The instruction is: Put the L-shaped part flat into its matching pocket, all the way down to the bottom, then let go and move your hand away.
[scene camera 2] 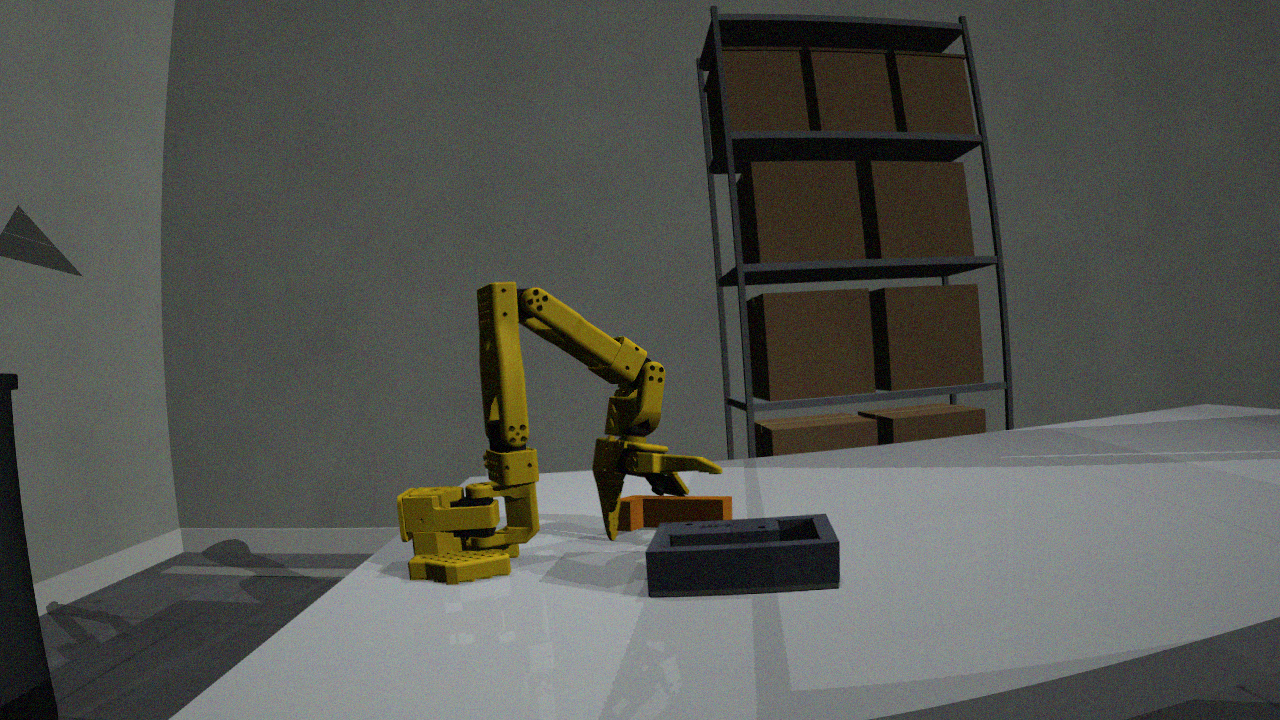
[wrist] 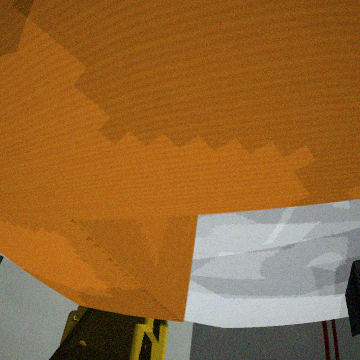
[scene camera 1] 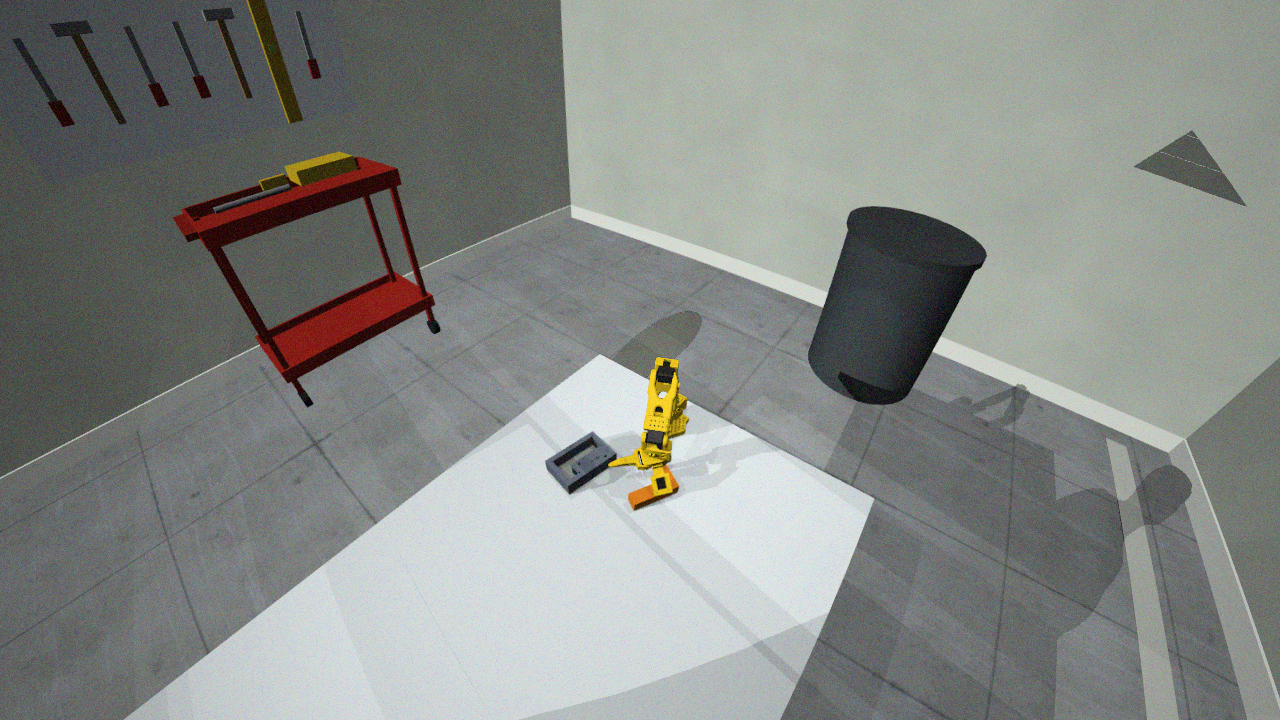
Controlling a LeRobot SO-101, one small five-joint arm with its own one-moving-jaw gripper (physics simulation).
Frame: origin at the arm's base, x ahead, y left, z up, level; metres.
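Seen in the pictures: hand, its tool point: (scene camera 2: 614, 536) (wrist: 177, 223); arm's base, origin of its link: (scene camera 2: 487, 565).
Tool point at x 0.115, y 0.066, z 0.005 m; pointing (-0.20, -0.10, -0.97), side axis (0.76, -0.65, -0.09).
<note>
Offsets run from my tool point to a thing's top centre. Level surfaces: height alone.
The orange L-shaped part {0.023 m left, 0.058 m ahead, 0.031 m up} (scene camera 1: 640, 498) (scene camera 2: 687, 511) (wrist: 200, 90) lies on the white table, partly under the wrist in scene camera 1 and partly behind the pocket block in scene camera 2. It fills most of the wrist view and covers the jaw tips there. The dark grey pocket block {0.146 m right, 0.102 m ahead, 0.032 m up} (scene camera 1: 570, 484) (scene camera 2: 742, 569) lies apart from it, with its pocket facing up. My gripper (scene camera 1: 627, 462) (scene camera 2: 666, 503) is wide open and empty between the part and the block. One jaw points down close to the table beside the part; the other swings out toward the block.
The white table {0.005 m down} (scene camera 1: 501, 582) (scene camera 2: 984, 537) carries the arm, the part and the block. A table edge runs close behind the arm's base. On the floor beyond stand a red cart (scene camera 1: 313, 207) and a black bin (scene camera 1: 895, 304). A shelf rack (scene camera 2: 736, 223) with boxes stands behind the table.
</note>
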